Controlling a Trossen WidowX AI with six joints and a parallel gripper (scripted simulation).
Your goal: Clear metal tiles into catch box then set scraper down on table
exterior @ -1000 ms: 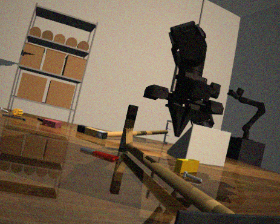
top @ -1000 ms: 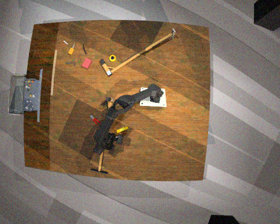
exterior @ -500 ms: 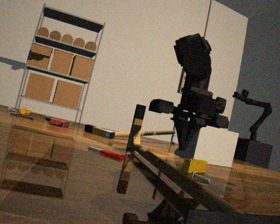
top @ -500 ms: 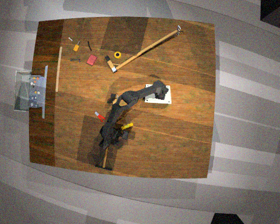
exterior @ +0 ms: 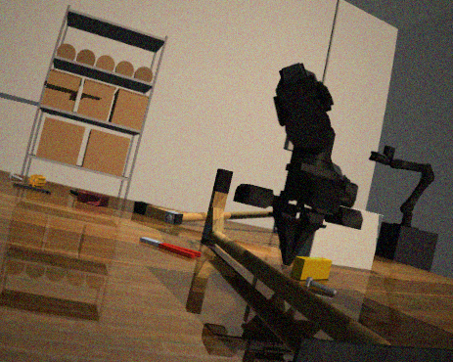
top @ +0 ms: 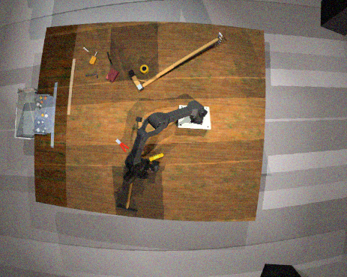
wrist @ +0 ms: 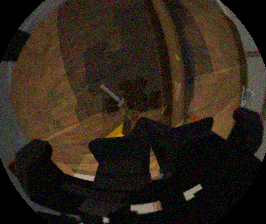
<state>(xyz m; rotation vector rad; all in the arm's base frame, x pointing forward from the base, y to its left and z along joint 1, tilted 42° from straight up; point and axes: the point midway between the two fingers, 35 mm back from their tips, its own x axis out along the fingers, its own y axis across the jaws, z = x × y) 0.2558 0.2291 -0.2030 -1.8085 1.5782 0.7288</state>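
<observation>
The long scraper is 60 mm ahead of my gripper tip, 40 mm to the left of it and 40 mm above it. The rest, counted from my gripper tip: yellow block (60 mm behind, 50 mm to the right); yellow tape roll (120 mm ahead, 560 mm to the right, 10 mm below); red-handled tool (170 mm ahead, 70 mm to the right, 20 mm below).
</observation>
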